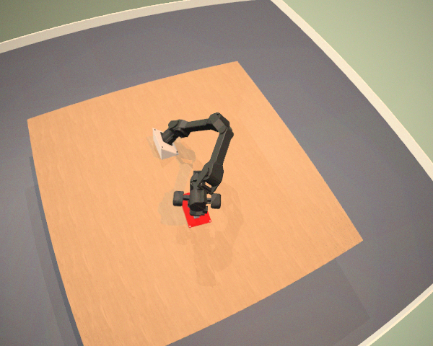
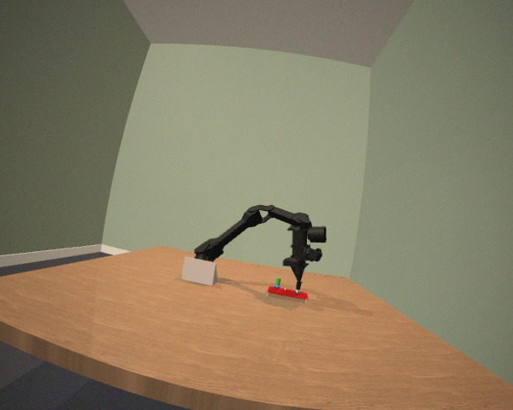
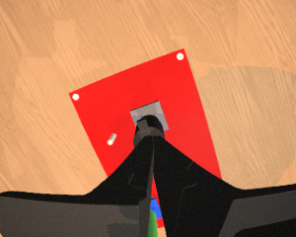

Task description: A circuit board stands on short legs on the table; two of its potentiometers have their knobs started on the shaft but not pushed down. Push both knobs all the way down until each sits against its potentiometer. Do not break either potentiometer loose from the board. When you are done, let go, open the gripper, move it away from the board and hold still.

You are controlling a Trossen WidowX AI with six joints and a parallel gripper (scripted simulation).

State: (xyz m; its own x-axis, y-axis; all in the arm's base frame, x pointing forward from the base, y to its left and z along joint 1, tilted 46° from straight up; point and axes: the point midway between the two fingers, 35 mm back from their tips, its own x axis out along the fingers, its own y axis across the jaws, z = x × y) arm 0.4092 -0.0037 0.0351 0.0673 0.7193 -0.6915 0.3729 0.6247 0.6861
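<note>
The black knob is 10 mm below my gripper tip. Also, from my gripper tip: green knob (80 mm behind, 30 mm to the left, 30 mm below).
</note>
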